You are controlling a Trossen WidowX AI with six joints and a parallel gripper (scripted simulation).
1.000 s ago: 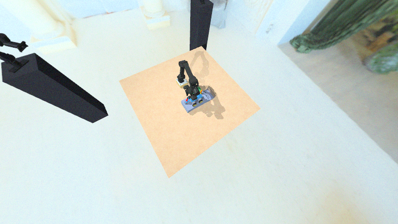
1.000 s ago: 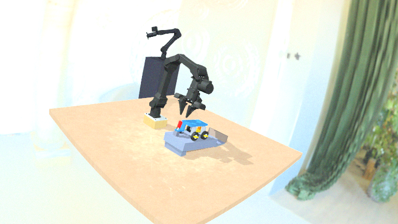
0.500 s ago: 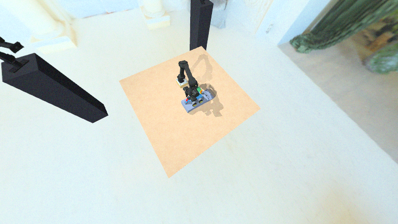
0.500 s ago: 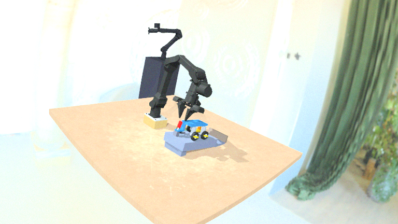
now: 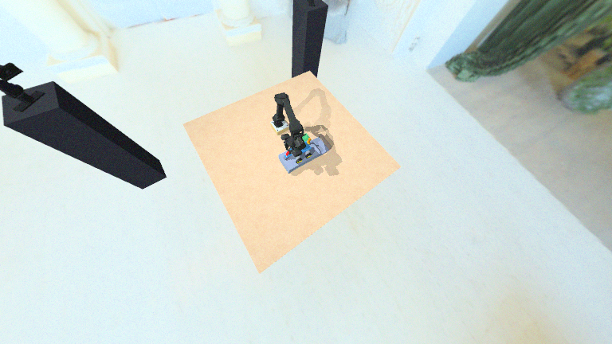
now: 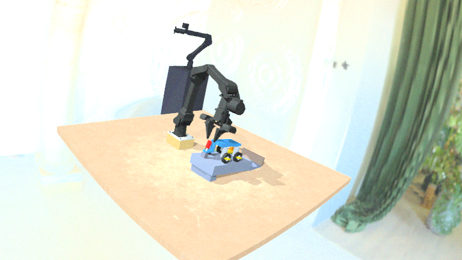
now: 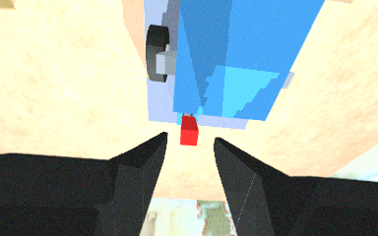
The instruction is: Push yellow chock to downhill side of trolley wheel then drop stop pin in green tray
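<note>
The red-headed stop pin is 4 cm below my gripper tip and 1 cm to the right of it. Also, from my gripper tip: blue-topped trolley 9 cm to the left, 6 cm below, 2 cm ahead; then yellow chock 19 cm to the left, 9 cm below, 3 cm behind; then grey ramp 12 cm below, 9 cm to the left, 2 cm ahead.
</note>
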